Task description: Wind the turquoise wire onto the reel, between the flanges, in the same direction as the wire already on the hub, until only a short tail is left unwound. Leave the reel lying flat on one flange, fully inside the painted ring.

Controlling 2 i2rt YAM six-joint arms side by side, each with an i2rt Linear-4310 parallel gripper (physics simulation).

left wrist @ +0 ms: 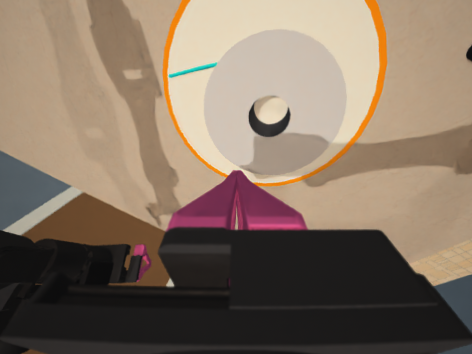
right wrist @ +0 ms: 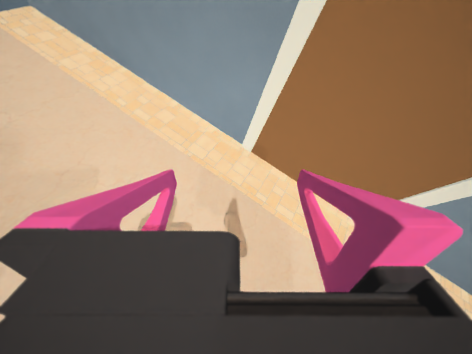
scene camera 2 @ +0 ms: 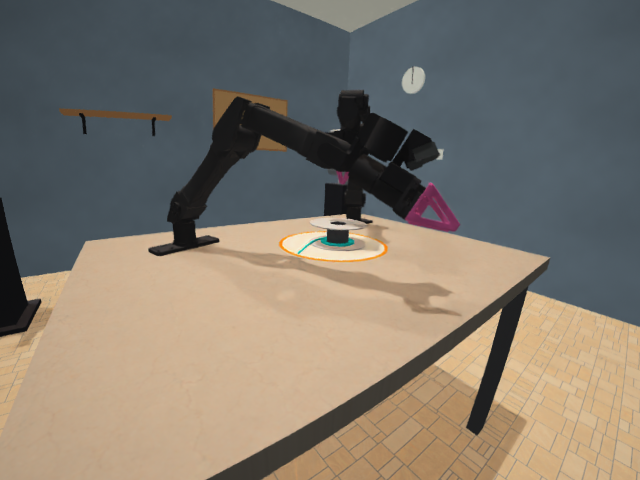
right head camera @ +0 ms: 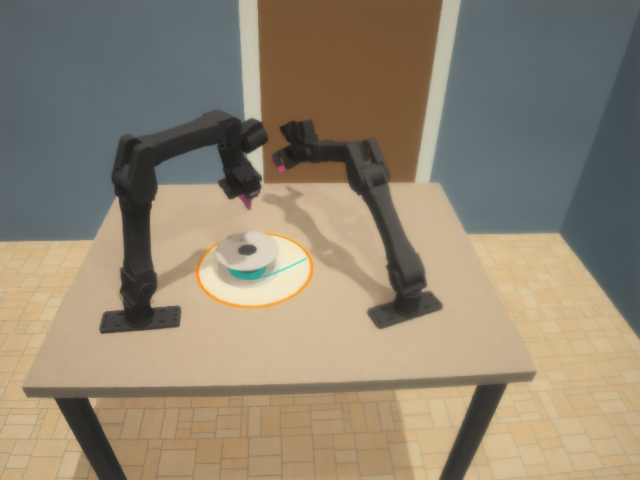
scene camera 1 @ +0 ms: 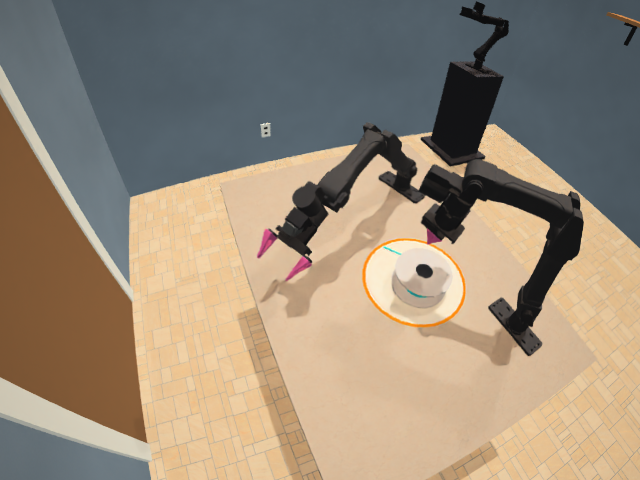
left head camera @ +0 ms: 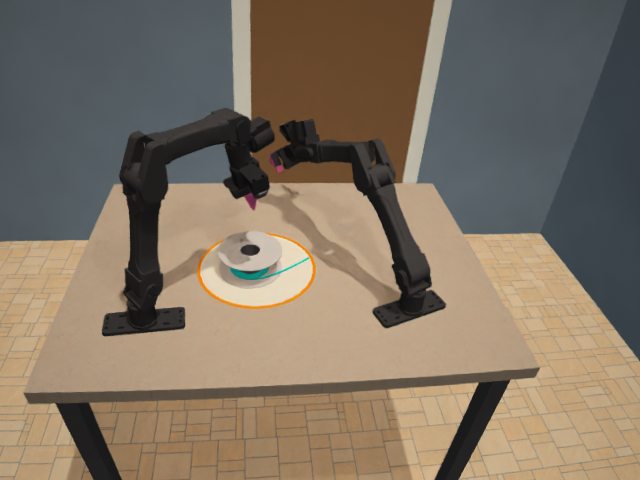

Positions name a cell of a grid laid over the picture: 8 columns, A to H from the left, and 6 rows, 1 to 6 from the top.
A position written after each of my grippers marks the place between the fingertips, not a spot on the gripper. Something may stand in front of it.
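Observation:
There's a reel (scene camera 1: F4) (scene camera 2: E3) (left wrist: E2) (left head camera: D4) (right head camera: D4) that I can see, though in the right wrist view it's out of frame. My left gripper is there at (scene camera 1: F4) and (left wrist: E4). As for my right gripper (scene camera 2: F3) (scene camera 1: D4) (right wrist: E3), it's visible in the left wrist view (left wrist: C5) too.

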